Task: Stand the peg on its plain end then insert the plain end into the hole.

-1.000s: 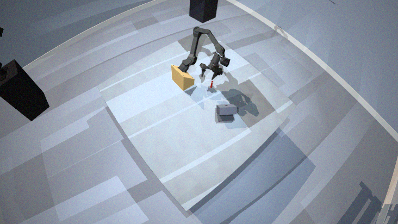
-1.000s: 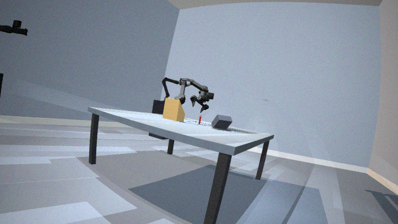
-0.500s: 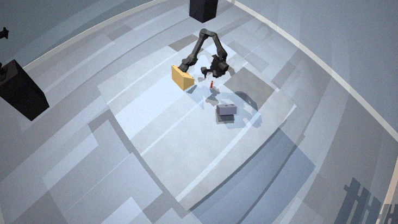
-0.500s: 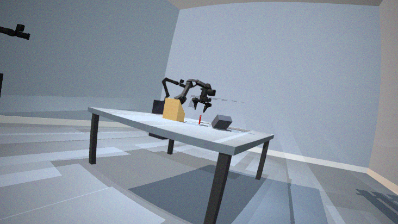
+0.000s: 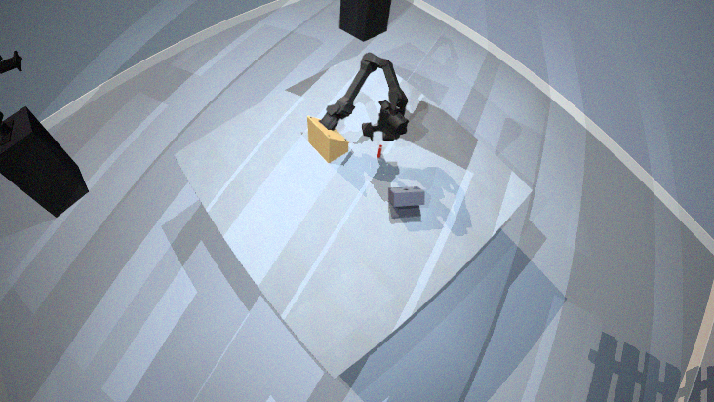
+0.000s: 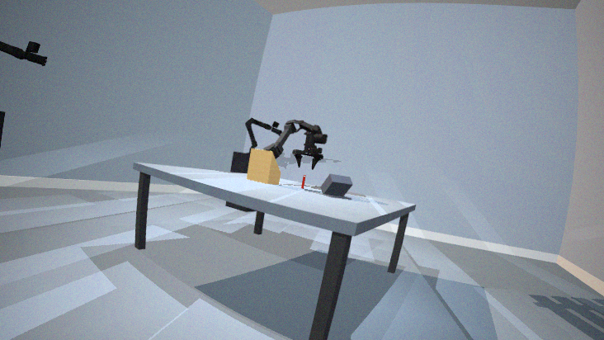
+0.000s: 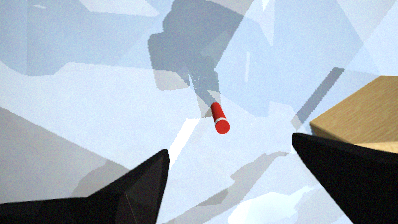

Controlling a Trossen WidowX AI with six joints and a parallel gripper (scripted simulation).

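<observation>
My gripper tip is now 6 cm above the red peg. From my gripper tip the other things lie so: grey panel block (24 cm ahead, 10 cm to the right, 6 cm below).
</observation>
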